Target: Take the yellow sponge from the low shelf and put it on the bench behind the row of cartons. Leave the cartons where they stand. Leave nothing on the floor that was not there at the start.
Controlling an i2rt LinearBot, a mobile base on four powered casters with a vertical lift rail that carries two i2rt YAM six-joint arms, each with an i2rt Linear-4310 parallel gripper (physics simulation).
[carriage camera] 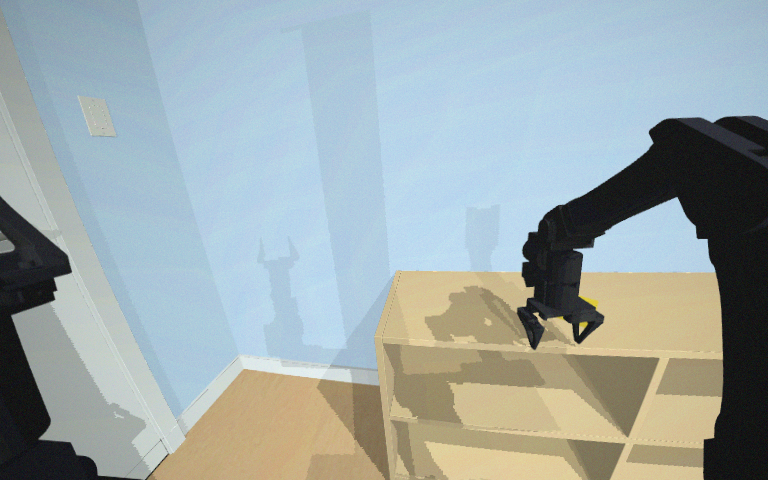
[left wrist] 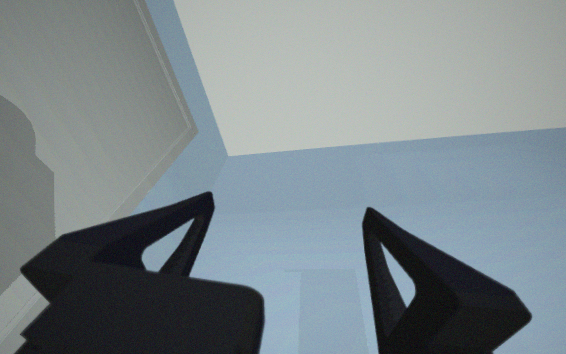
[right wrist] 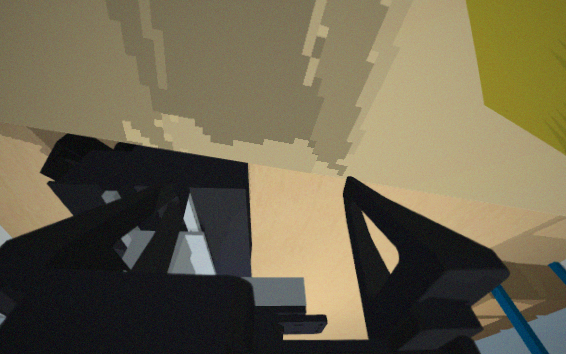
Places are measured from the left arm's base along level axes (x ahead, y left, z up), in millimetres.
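Pixels of known places: left gripper, fingertip midpoint: [left wrist: 286, 207]; right gripper, fingertip midpoint: [carriage camera: 555, 345] [right wrist: 266, 183]; right arm's base, link origin: [right wrist: 263, 322].
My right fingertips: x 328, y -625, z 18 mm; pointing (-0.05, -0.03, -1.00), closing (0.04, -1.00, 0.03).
Ahead of a thing's pixels: the offset from my right fingertips to its top centre. Level surfaces: height alone.
A yellow thing @(dy -102, dx +109, dz +37 mm) [carriage camera: 589, 302] [right wrist: 525, 60], which looks like the sponge, lies on top of the low wooden shelf unit [carriage camera: 656, 300] [right wrist: 425, 130]. In the carriage camera it is mostly hidden behind my right gripper; in the right wrist view part of it shows at the top right corner. My right gripper [carriage camera: 556, 343] [right wrist: 266, 183] is open and empty, pointing down near the unit's front edge, apart from the yellow thing. My left gripper [left wrist: 286, 207] is open and empty, facing the wall and ceiling. The bench and cartons do not show.
A blue wall [carriage camera: 254, 141] stands behind the shelf unit. A white door [carriage camera: 73, 350] is at the left, with a switch plate @(dy +1226, dx +375, dz +659 mm) [carriage camera: 96, 116] beside it. The right wrist view shows my dark base [right wrist: 225, 220], wooden floor @(dz -618 mm) [right wrist: 300, 225] and a blue bar [right wrist: 520, 320].
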